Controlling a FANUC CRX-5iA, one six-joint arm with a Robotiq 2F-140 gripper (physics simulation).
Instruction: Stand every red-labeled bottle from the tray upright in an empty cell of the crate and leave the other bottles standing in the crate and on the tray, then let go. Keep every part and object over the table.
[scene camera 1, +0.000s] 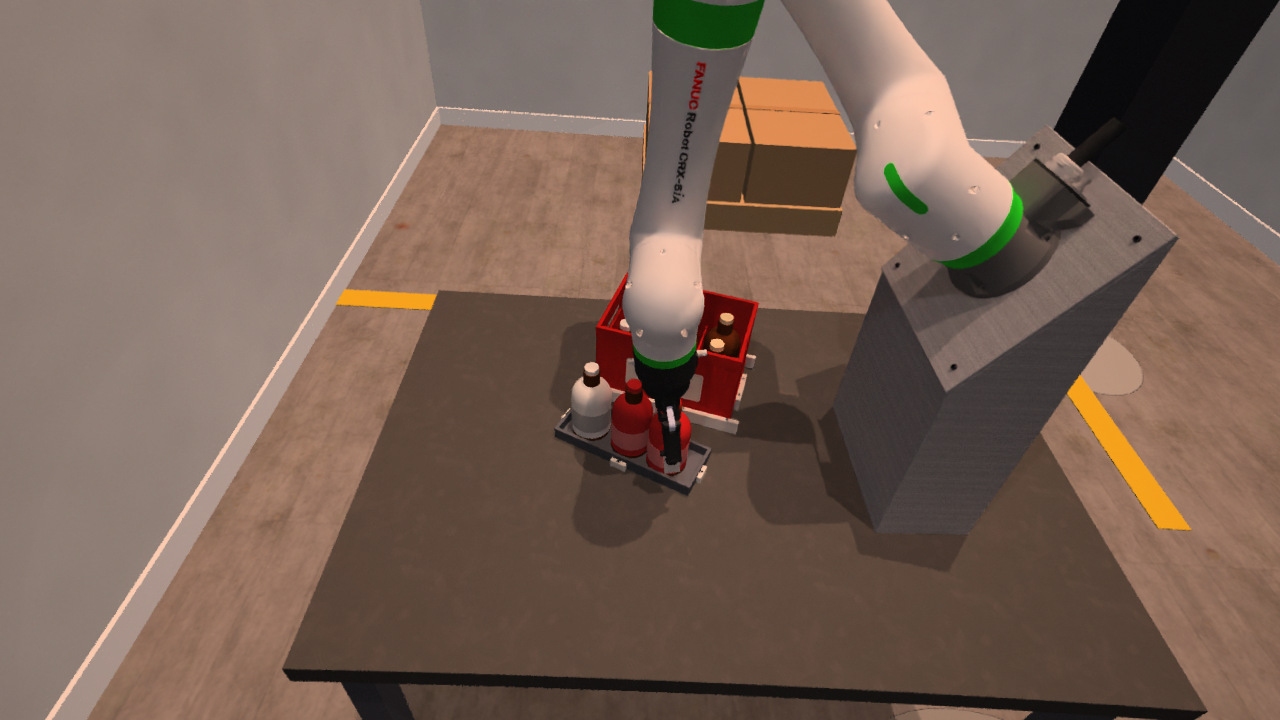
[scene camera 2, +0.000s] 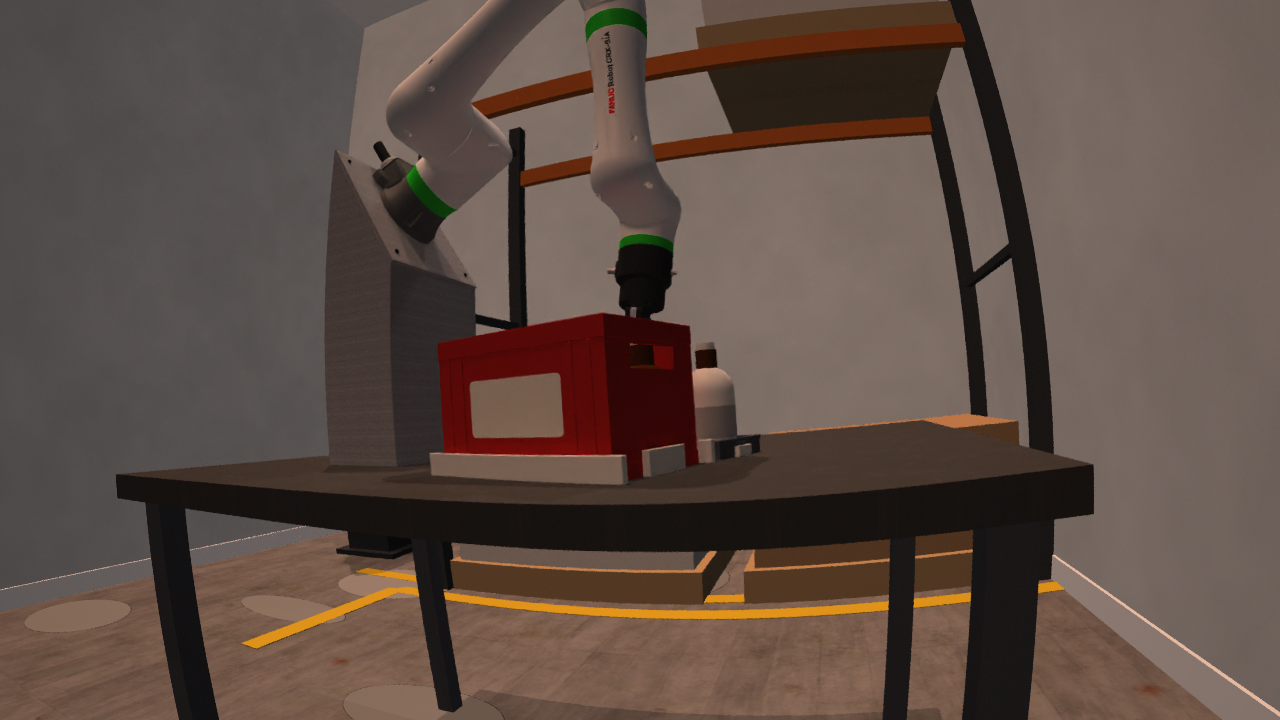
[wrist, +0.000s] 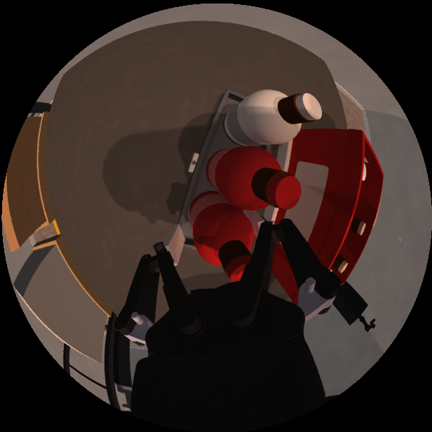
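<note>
Visible: a brown bottle (scene camera 1: 724, 331), a red bottle (scene camera 1: 655, 444), another red bottle (scene camera 1: 632, 412) and my gripper (scene camera 1: 667, 445). The gripper appears in the wrist view as well (wrist: 213, 223).
</note>
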